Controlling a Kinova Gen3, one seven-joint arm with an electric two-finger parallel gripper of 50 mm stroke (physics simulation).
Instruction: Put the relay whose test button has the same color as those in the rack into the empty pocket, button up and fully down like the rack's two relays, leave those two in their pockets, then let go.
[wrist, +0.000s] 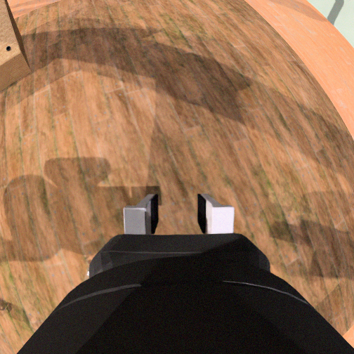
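Note:
My gripper (177, 207) is open, with an empty gap between its two fingers. It hangs over the wood-grained table top (195, 150). No rack, pocket or relay can be made out in the wrist view. A tiny pale bit (89, 272) peeks out at the left edge of the black gripper body, too little to tell what it is. The area behind the gripper body is hidden.
A light wooden block (11, 60) with a small dark hole stands at the top left corner. The table's curved orange rim (312, 55) runs down the right side. A small dark thing (5, 306) at the lower left edge is unclear. Broad shadows cross the table.

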